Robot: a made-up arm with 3 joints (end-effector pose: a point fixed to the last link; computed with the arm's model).
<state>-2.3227 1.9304 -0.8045</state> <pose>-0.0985 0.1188 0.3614 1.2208 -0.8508 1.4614</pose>
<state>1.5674 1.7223 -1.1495</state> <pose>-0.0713 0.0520 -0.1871 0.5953 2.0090 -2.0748</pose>
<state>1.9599 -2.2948 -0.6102</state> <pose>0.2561 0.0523 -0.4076 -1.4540 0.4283 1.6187</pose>
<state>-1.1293 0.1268 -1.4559</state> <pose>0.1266 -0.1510 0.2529 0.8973 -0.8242 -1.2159</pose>
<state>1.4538 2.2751 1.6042</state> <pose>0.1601 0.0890 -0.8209 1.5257 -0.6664 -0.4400</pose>
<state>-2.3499 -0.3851 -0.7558</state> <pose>-0.2809 -0.4018 0.2000 0.7097 -2.3221 -0.8117</pose>
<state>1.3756 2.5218 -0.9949</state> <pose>0.0968 0.1660 -0.1896 -1.6564 -1.5578 1.9239</pose>
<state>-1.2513 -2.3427 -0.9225</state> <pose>-0.2446 0.0103 0.4215 -1.7361 -1.6411 -1.9077</pose>
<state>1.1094 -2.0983 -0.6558</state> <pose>0.5228 -0.0188 -0.0428 -1.8531 0.0263 0.7009</pose>
